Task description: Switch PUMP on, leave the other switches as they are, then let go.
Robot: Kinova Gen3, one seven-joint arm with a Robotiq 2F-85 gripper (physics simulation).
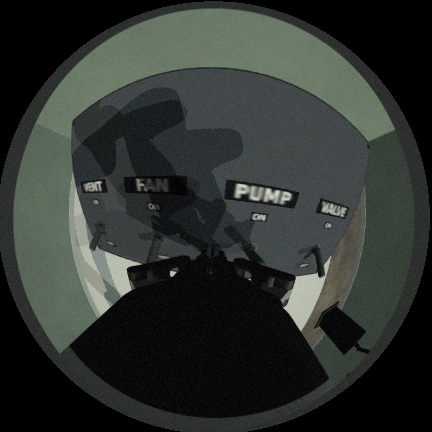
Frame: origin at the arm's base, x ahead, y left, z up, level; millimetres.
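Seen in the pictures: gripper, between the fingertips: (212, 253).
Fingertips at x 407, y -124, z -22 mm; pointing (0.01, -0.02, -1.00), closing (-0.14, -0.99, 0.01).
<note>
Offsets run from my fingertips to a thing's middle. "spot": to the spot under its first point. Level surfaces: height alone.
The PUMP switch lever @[spot: dx +4, dy -46, dz +37 mm] (255, 255) slants down and to the right from its collar, below the PUMP label @[dx +66, dy -61, dz +38 mm] (262, 194) and its ON mark @[spot: dx +42, dy -57, dz +25 mm] (259, 217). Its lower end is close to the dark gripper parts, and its OFF mark is hidden. My gripper (212, 253) is shut and empty, with its tips left of the PUMP lever, between it and the FAN lever. I cannot tell how far the tips are from the panel. The FAN lever @[spot: dx +15, dy +69, dz +25 mm] (154, 250), VENT lever @[spot: dx +32, dy +186, dz +28 mm] (95, 239) and VALVE lever @[spot: dx -35, dy -158, dz +26 mm] (319, 261) point downward.
The grey switch panel (295, 130) fills the upper middle, with arm shadows across its left half. Green walls (215, 37) stand behind it. A pale surface @[dz -90 mm] (306, 295) and a brown strip (340, 265) show below and right. A black box-shaped thing (342, 327) is at the lower right.
</note>
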